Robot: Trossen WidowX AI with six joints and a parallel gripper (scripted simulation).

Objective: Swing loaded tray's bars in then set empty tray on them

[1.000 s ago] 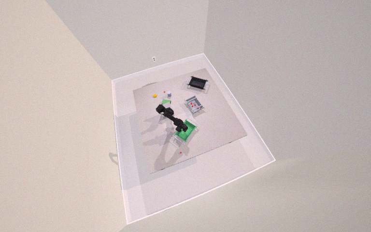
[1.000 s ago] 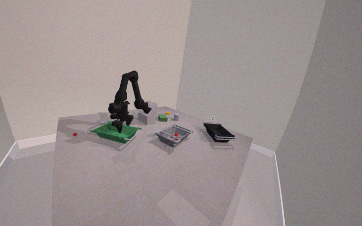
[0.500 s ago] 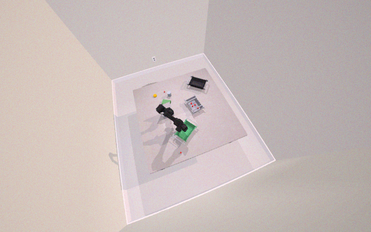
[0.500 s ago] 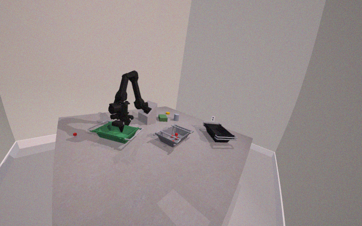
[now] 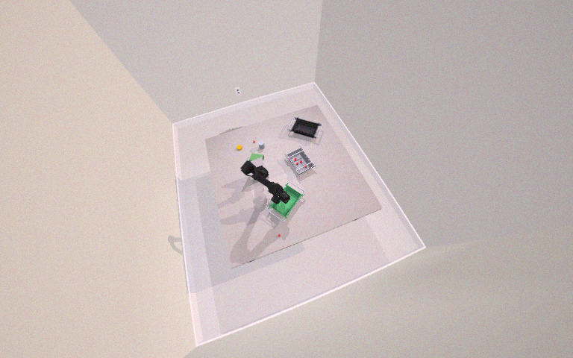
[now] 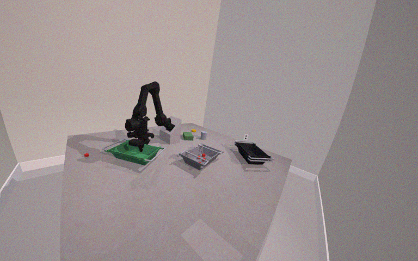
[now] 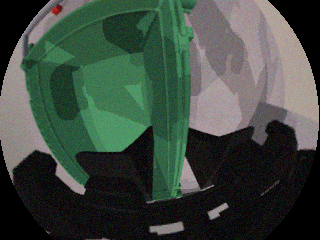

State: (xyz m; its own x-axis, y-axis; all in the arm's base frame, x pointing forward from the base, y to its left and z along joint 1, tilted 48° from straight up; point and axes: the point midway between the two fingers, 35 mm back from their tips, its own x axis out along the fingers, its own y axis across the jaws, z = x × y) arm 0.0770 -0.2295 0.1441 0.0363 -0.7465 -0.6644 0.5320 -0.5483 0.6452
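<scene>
Now: the green tray 60 mm to the right of my gripper tip, 40 mm ahead of it and 30 mm above it. Round my gripper tip: green block (450 mm to the left, 60 mm behind, 10 mm above); then grey cylinder (580 mm to the left, 20 mm ahead, 20 mm above); then red block (290 mm to the right, 110 mm behind).
</scene>
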